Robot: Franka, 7 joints.
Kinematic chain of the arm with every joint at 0, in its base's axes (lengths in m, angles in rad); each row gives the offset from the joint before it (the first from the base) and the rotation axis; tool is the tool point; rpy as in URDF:
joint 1: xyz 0 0 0.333 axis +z
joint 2: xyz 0 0 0 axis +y
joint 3: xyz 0 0 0.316 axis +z
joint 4: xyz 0.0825 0 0 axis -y
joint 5: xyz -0.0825 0 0.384 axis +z
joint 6: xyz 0 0 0 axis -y
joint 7: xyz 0.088 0 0 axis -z
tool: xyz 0 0 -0.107 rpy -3.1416 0 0
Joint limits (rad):
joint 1: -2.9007..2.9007
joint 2: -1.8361..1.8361
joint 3: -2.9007..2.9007
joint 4: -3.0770..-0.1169
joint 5: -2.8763..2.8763
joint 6: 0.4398..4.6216
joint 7: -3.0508..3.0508
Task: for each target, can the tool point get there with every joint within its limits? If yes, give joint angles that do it. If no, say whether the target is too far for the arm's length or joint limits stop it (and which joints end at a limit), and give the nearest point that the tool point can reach.
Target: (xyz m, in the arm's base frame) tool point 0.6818 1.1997 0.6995
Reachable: no: too far | nearest point 0.4097 0.7209 0.5532 | short by 0.570 m
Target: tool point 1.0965 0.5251 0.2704
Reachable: no: too far | nearest point 0.7727 0.3700 0.2889 | short by 0.359 m
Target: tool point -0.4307 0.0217 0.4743
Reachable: yes | joints 0.9574 0.7153 2.2359 -2.4178 -0.3321 2.1049 1.1325
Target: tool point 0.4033 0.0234 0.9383
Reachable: yes | joints 2.4598 -1.0117 -0.4231 -0.9531 2.2115 3.6310 1.4945
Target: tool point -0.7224 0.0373 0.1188
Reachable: yes | joints -0.7936 -1.5178 -2.1669 -1.4578 -0.8157 3.2770 2.0569
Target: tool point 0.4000 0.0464 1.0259
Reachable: yes | joints -0.3594 0.4996 1.0153 -0.4219 1.9785 1.3757 2.3968
